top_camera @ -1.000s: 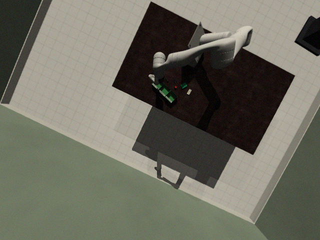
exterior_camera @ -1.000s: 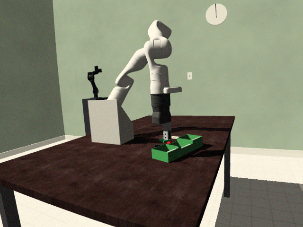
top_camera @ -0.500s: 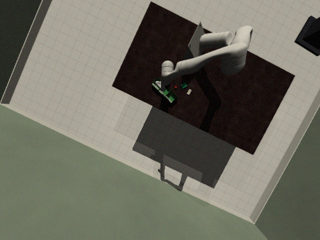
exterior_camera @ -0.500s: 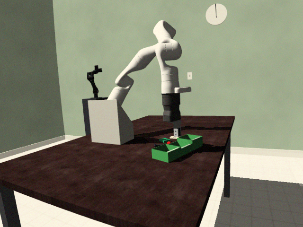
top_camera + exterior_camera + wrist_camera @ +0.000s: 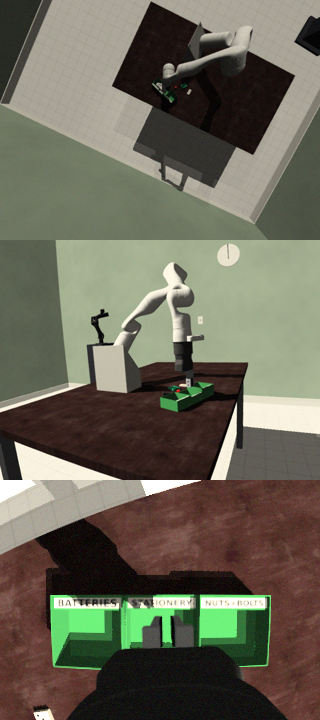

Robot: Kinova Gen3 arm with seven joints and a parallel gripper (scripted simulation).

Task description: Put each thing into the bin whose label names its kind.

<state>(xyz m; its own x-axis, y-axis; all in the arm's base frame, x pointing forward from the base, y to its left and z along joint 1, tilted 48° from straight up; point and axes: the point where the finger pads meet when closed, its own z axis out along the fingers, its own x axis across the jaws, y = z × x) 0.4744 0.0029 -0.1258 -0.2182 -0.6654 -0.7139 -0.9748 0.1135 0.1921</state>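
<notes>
Right now my hand is 60 mm above the three-compartment green bin row, 10 mm to the right of it and 10 mm past it. From my hand the other things lie so: white dotted tile (220 mm to the left, 120 mm behind, 70 mm below); then teal block (140 mm to the left, 140 mm behind, 70 mm below); then red die (90 mm behind, 80 mm to the left, 70 mm below).
</notes>
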